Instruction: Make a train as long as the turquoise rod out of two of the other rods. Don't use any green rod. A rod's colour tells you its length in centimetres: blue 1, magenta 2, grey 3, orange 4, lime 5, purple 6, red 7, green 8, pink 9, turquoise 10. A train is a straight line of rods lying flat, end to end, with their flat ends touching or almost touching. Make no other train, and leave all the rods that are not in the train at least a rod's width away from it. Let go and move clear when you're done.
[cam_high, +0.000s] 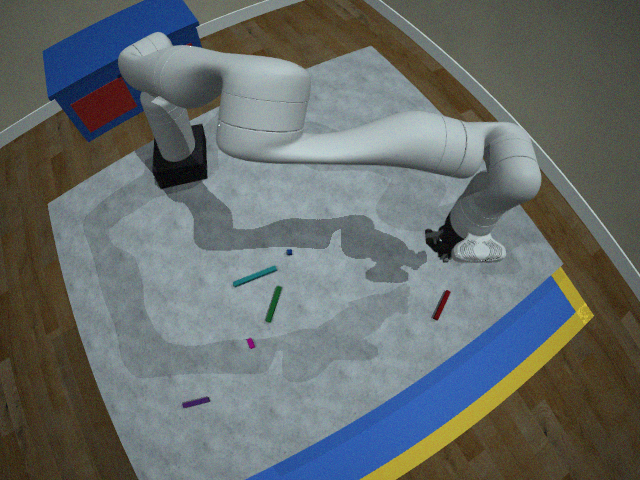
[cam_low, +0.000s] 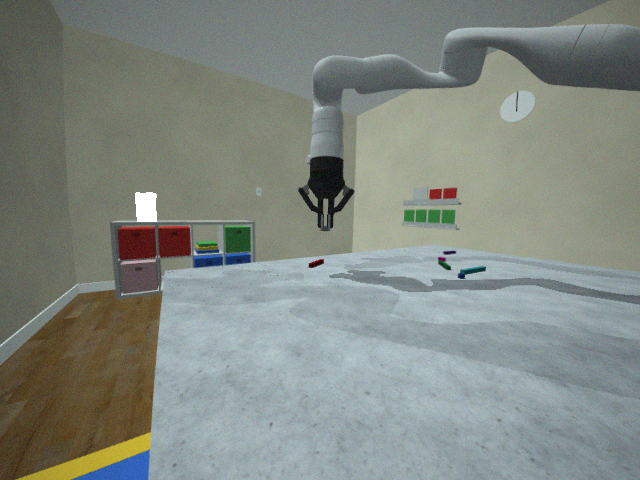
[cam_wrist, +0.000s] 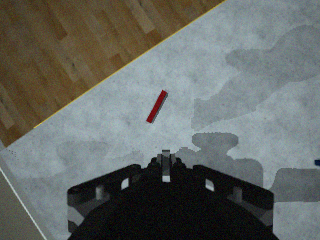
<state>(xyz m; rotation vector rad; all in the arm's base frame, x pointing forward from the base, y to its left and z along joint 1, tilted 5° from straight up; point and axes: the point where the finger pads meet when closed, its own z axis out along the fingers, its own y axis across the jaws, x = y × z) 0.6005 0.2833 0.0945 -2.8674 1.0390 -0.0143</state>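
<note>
Right now the grey rod is 10 mm below my hand. Round my hand: small blue rod (230 mm behind, 220 mm to the right, 110 mm below); then red rod (70 mm ahead, 40 mm to the right, 110 mm below); then green rod (160 mm behind, 320 mm to the right, 110 mm below).
</note>
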